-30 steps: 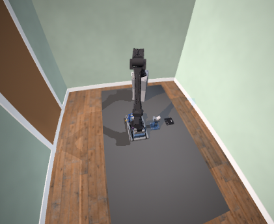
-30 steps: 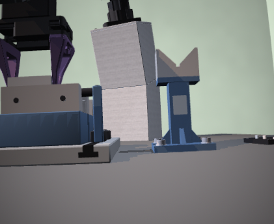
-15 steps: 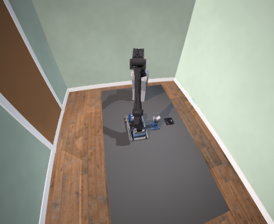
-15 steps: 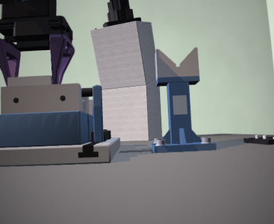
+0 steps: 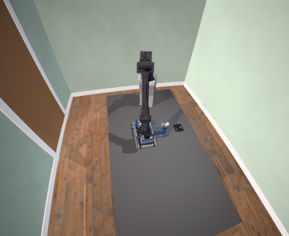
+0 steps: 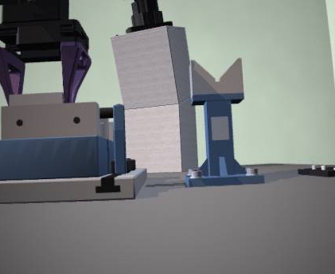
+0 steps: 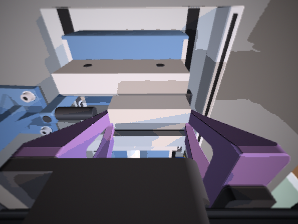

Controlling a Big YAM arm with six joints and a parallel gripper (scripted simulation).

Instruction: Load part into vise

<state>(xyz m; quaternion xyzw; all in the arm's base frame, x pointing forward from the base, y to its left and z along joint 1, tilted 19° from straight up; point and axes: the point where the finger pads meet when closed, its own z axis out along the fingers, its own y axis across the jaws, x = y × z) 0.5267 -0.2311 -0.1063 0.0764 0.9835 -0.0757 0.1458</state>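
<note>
My gripper is now right at the part. From my hand the other things lie so: dark work stop rod (10 mm ahead, 70 mm to the left, 10 mm below); then moving jaw (30 mm behind, 30 mm to the left, 20 mm below); then fixed jaw (30 mm ahead, 20 mm to the left, 20 mm below).
</note>
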